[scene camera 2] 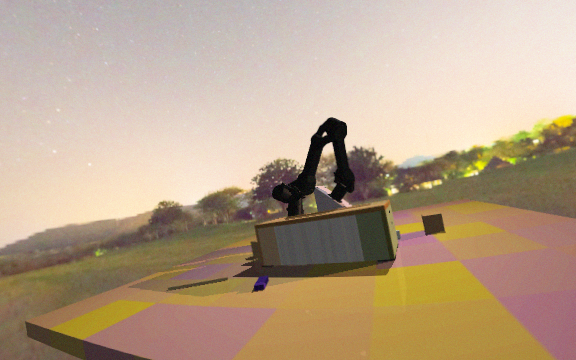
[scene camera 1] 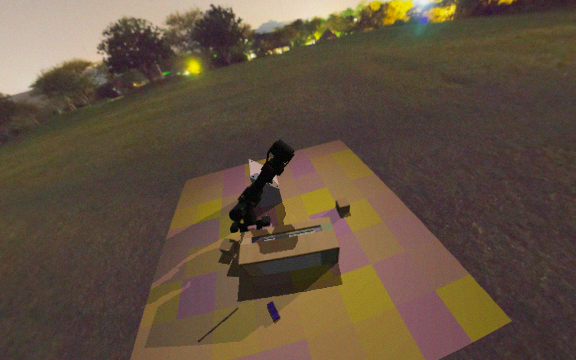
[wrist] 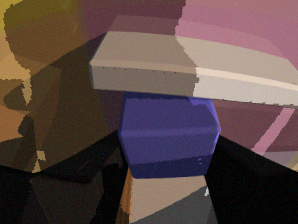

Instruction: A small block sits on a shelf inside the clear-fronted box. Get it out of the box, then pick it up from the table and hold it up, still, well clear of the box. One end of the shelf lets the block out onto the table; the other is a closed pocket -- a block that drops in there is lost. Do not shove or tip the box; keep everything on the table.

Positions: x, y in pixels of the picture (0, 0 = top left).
Labels:
box: scene camera 2; scene camera 1; wrist 172, 65
same spot on box: [scene camera 2: 367, 232] = [scene camera 1: 326, 256]

